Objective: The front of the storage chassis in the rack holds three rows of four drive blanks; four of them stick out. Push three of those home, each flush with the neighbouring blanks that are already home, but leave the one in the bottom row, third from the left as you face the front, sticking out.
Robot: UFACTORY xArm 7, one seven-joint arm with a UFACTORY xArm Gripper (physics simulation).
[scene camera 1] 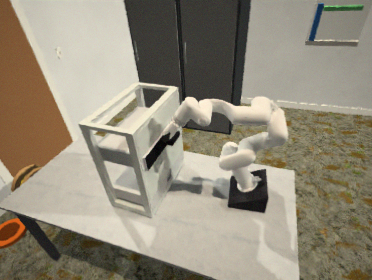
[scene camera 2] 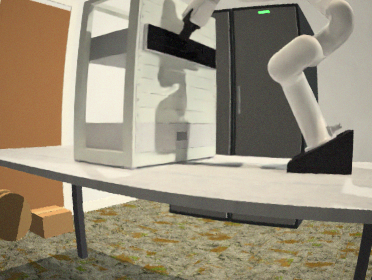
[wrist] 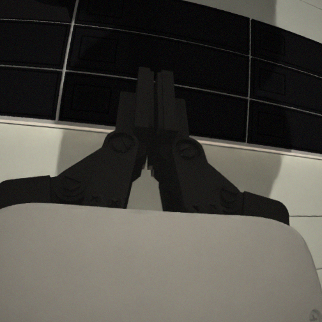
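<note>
The storage chassis (scene camera 1: 154, 154) (scene camera 2: 162, 42) (wrist: 280, 148) shows its black front high in the rack. The wrist view is upside down, with the bottom row at its top. One blank (scene camera 1: 174, 140) (wrist: 32, 5) sticks out, third from left in the bottom row; in the wrist view part of it shows at the top left edge. My gripper (scene camera 1: 163, 142) (scene camera 2: 185, 39) (wrist: 150, 91) is shut and empty, its tips at the second column, over the middle-row blank (wrist: 100, 49). The blanks that show in that column and the first column look flush. The tips' contact is unclear.
The white rack (scene camera 1: 107, 126) (scene camera 2: 127, 100) stands on the table (scene camera 1: 210, 240) (scene camera 2: 250, 187). The arm's black base (scene camera 1: 248, 200) (scene camera 2: 322, 160) stands on the table to the right of the rack. Dark cabinets (scene camera 1: 207, 60) (scene camera 2: 265, 80) stand behind.
</note>
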